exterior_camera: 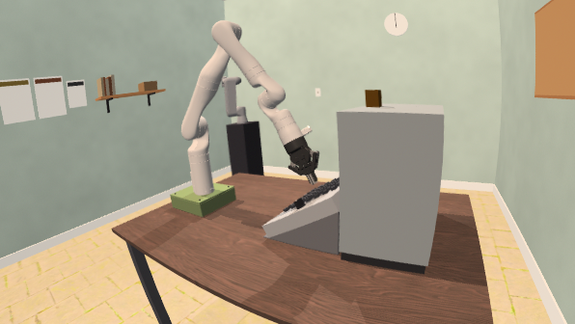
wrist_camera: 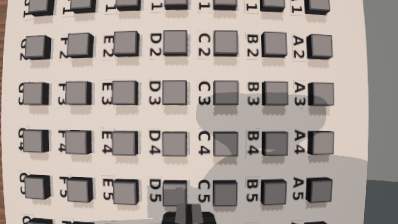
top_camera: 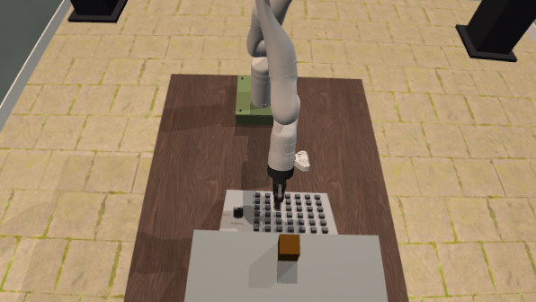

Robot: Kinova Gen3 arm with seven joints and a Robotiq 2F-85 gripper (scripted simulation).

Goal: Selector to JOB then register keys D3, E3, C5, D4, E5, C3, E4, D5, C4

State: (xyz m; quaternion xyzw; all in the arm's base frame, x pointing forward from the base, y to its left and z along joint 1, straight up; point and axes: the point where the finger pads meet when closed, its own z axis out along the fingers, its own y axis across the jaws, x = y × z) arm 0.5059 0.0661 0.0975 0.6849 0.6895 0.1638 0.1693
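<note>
The D5 key is 20 mm ahead of my hand, 10 mm to the left of it and 50 mm below it. From my hand the other things lie so: C5 key 40 mm ahead, 10 mm to the left, 30 mm below; then E5 key 10 mm behind, 10 mm to the left, 70 mm below; then D4 key 10 mm ahead, 40 mm to the left, 50 mm below.
</note>
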